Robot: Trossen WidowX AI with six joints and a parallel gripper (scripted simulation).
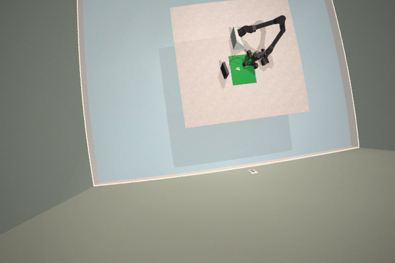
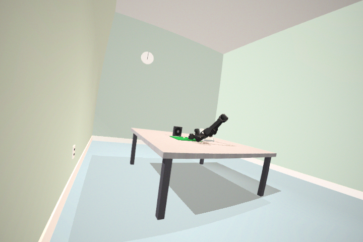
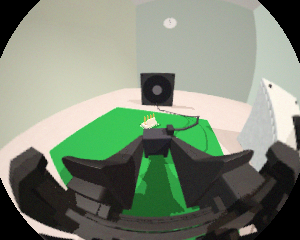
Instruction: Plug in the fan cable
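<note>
Now: gripper tip 10 mm above the dark plug. Also, from my gripper tip: black fan (210 mm to the right, 30 mm ahead, 30 mm above); then green board (50 mm below, 40 mm ahead, 20 mm to the right); then pale fan header (70 mm to the right, 30 mm below, 20 mm ahead).
</note>
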